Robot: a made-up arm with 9 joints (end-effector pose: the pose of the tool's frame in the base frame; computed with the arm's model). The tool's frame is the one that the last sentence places.
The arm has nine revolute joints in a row. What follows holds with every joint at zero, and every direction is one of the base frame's. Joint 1 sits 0.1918 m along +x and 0.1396 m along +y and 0.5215 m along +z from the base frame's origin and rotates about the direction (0.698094, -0.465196, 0.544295), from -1.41 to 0.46 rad. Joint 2 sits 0.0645 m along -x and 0.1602 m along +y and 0.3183 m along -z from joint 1 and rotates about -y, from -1.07 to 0.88 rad. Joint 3 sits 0.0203 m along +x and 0.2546 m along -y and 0.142 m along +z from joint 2 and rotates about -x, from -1.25 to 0.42 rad. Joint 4 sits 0.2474 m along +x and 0.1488 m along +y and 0.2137 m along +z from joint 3 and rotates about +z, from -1.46 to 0.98 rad. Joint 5 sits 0.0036 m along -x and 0.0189 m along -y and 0.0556 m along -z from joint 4 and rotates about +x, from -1.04 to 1.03 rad. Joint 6 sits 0.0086 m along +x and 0.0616 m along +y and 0.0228 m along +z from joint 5 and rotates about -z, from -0.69 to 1.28 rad. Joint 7 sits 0.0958 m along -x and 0.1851 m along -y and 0.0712 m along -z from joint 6 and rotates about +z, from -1.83 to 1.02 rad. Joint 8 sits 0.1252 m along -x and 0.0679 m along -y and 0.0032 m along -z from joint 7 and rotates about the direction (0.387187, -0.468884, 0.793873), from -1.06 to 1.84 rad. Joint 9 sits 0.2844 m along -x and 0.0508 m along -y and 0.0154 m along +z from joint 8 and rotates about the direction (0.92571, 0.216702, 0.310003), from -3.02 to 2.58 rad. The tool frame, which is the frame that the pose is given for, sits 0.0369 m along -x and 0.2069 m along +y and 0.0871 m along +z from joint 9; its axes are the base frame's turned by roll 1.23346, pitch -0.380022 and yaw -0.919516 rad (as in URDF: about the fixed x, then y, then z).
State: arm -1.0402 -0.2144 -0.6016 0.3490 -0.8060 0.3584 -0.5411 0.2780 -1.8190
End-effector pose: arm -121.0 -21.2 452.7 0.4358 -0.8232 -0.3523 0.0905
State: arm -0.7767 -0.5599 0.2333 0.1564 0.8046 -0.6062 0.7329 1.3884 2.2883
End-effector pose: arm 340.3 -379.0 -147.0 0.3207 -0.4174 -0.8135 -0.2475
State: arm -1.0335 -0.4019 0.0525 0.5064 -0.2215 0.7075 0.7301 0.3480 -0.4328
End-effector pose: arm -60.4 107.7 786.4 0.9789 0.0416 -0.0995 -0.1738
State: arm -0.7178 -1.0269 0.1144 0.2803 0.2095 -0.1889 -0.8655 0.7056 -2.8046
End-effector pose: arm -45.3 -198.9 399.4 0.6156 -0.6926 -0.1435 0.3474
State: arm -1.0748 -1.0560 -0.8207 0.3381 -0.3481 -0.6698 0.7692 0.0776 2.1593
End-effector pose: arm -92.8 -923.7 307.5 0.2392 -0.6668 -0.5690 0.4176
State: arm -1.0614 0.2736 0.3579 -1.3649 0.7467 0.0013 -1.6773 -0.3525 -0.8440
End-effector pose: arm 519.4 31.4 471.9 0.4226 0.2193 0.3628 0.8010
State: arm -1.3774 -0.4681 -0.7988 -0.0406 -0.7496 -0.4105 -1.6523 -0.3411 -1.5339
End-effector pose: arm 113.7 -83.3 320.4 0.0637 -0.9482 0.2131 -0.2268
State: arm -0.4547 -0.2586 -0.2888 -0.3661 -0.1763 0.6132 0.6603 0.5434 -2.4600
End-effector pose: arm -77.5 47.6 404.1 0.5581 -0.6349 -0.5185 0.1287
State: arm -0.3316 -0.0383 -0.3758 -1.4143 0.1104 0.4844 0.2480 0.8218 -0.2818
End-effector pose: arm 368.0 751.2 496.4 0.4271 0.0368 -0.7023 -0.5683
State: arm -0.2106 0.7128 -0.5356 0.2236 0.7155 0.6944 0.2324 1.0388 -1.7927
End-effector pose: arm -127.5 282.0 255.8 0.2491 0.3708 -0.8343 -0.3232
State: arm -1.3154 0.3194 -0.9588 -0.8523 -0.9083 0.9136 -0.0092 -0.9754 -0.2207
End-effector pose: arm 437.0 162.2 382.3 0.1506 0.7444 0.2312 0.6081
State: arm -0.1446 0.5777 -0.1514 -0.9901 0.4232 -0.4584 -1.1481 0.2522 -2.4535
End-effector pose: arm 122.2 422.7 259.6 0.4113 -0.6197 -0.2517 -0.6192
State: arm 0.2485 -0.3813 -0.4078 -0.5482 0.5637 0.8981 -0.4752 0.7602 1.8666
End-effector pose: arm 66.1 452.0 914.4 0.3321 -0.7863 0.2901 0.4328
